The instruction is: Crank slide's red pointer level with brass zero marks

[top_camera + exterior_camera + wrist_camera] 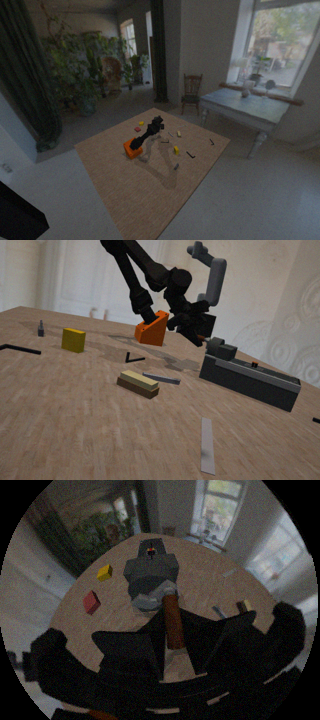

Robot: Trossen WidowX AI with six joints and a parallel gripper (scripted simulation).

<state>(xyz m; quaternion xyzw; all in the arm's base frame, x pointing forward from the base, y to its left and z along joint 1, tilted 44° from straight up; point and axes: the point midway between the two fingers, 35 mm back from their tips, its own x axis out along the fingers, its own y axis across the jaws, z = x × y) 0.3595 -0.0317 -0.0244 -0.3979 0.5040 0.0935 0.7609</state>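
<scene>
Right now the brown crank handle is 2 cm above my gripper tip, 1 cm to the right of it and 1 cm behind it. The rest, counted from my gripper tip: red pointer 13 cm ahead, 11 cm to the left, 1 cm below; tan-and-brown block 24 cm to the right, 12 cm ahead, 7 cm below; grey bar 15 cm to the right, 8 cm below, 7 cm ahead.
</scene>
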